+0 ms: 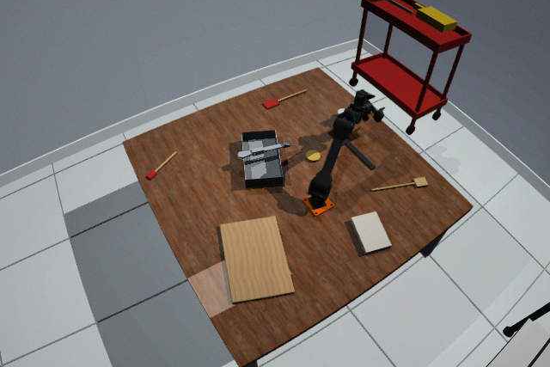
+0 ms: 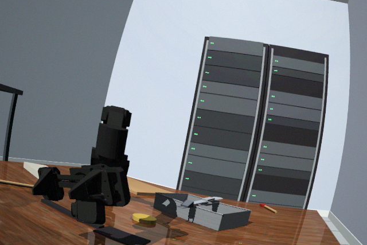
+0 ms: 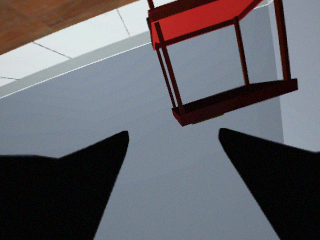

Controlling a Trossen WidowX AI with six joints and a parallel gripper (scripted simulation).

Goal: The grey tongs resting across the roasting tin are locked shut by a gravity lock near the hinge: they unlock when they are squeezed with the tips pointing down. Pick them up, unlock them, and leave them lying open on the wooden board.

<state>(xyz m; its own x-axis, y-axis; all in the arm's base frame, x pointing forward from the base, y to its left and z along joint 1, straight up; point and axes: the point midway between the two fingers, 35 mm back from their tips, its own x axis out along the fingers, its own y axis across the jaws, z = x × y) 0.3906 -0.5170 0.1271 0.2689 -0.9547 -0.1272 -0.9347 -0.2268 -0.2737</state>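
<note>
The grey roasting tin lies 700 mm to the left of my gripper tip, 100 mm below it and 80 mm behind it. From my gripper tip the other things lie so: yellow disc 450 mm to the left, 140 mm behind, 120 mm below; black spatula 240 mm to the left, 140 mm behind, 120 mm below; white cup 170 mm to the left, 110 mm below, 80 mm ahead.
</note>
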